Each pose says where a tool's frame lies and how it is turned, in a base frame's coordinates. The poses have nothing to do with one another.
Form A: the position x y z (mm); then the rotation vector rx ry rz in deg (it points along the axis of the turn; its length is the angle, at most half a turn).
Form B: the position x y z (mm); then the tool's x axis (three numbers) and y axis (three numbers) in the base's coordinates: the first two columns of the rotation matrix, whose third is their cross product. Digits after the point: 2 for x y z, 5 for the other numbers.
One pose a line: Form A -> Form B
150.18 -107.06 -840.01 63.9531 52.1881 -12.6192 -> 150.18 -107.06 -840.01 0.63334 0.27435 -0.72361 0.57465 0.45955 0.67719
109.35 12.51 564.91 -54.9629 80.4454 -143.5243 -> 109.35 12.51 564.91 -0.79338 -0.38702 0.46985 -0.19882 -0.56479 -0.80093
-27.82 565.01 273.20 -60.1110 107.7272 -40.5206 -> -27.82 565.01 273.20 -0.28912 -0.86975 -0.39993 -0.39058 0.48859 -0.78021
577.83 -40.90 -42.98 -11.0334 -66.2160 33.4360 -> 577.83 -40.90 -42.98 0.27494 0.52691 0.80422 -0.33437 0.83665 -0.43384
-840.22 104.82 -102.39 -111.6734 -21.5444 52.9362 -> -840.22 104.82 -102.39 0.67207 0.58530 -0.45359 -0.10221 -0.53337 -0.83968
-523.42 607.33 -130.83 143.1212 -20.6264 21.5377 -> -523.42 607.33 -130.83 0.92382 -0.17093 0.34256 -0.33486 -0.79449 0.50661
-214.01 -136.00 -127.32 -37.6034 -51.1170 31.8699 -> -214.01 -136.00 -127.32 0.51455 0.68153 0.52034 -0.16722 0.67495 -0.71867
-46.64 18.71 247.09 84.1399 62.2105 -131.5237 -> -46.64 18.71 247.09 -0.48258 0.20486 -0.85156 0.52834 -0.70736 -0.46958
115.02 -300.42 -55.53 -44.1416 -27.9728 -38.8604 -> 115.02 -300.42 -55.53 0.68683 -0.37268 0.62400 0.71002 0.52755 -0.46643
